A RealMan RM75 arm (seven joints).
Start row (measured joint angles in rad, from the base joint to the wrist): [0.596 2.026 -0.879 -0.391 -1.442 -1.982 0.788]
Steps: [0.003 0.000 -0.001 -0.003 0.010 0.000 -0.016]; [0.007 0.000 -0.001 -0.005 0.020 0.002 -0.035]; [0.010 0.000 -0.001 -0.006 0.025 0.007 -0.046]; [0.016 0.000 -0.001 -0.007 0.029 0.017 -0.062]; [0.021 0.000 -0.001 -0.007 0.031 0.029 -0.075]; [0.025 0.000 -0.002 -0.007 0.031 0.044 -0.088]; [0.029 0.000 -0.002 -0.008 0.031 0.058 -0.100]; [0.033 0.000 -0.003 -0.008 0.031 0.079 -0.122]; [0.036 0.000 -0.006 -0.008 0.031 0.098 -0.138]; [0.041 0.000 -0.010 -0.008 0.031 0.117 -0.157]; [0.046 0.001 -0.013 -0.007 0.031 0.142 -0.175]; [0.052 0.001 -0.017 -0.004 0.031 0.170 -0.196]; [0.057 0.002 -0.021 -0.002 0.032 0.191 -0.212]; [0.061 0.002 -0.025 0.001 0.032 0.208 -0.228]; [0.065 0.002 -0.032 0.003 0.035 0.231 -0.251]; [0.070 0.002 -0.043 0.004 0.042 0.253 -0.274]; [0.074 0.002 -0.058 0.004 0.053 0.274 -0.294]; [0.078 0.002 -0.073 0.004 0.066 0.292 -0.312]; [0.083 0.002 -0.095 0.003 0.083 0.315 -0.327]
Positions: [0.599 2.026 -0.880 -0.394 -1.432 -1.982 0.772]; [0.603 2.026 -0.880 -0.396 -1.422 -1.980 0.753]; [0.606 2.026 -0.880 -0.397 -1.417 -1.975 0.742]; [0.612 2.026 -0.880 -0.398 -1.413 -1.965 0.726]; [0.617 2.026 -0.880 -0.398 -1.411 -1.953 0.713]; [0.621 2.026 -0.881 -0.398 -1.411 -1.938 0.700]; [0.625 2.026 -0.881 -0.399 -1.411 -1.924 0.688]; [0.629 2.026 -0.882 -0.399 -1.411 -1.903 0.666]; [0.632 2.026 -0.885 -0.399 -1.411 -1.884 0.650]; [0.637 2.026 -0.889 -0.399 -1.411 -1.865 0.631]; [0.642 2.027 -0.892 -0.398 -1.411 -1.840 0.613]; [0.648 2.027 -0.896 -0.395 -1.411 -1.812 0.592]; [0.653 2.028 -0.900 -0.393 -1.410 -1.791 0.576]; [0.657 2.028 -0.904 -0.390 -1.410 -1.774 0.560]; [0.661 2.028 -0.911 -0.388 -1.407 -1.751 0.537]; [0.666 2.028 -0.922 -0.387 -1.400 -1.729 0.514]; [0.670 2.028 -0.937 -0.387 -1.389 -1.708 0.494]; [0.674 2.028 -0.952 -0.387 -1.376 -1.690 0.476]; [0.679 2.028 -0.974 -0.388 -1.359 -1.667 0.461]
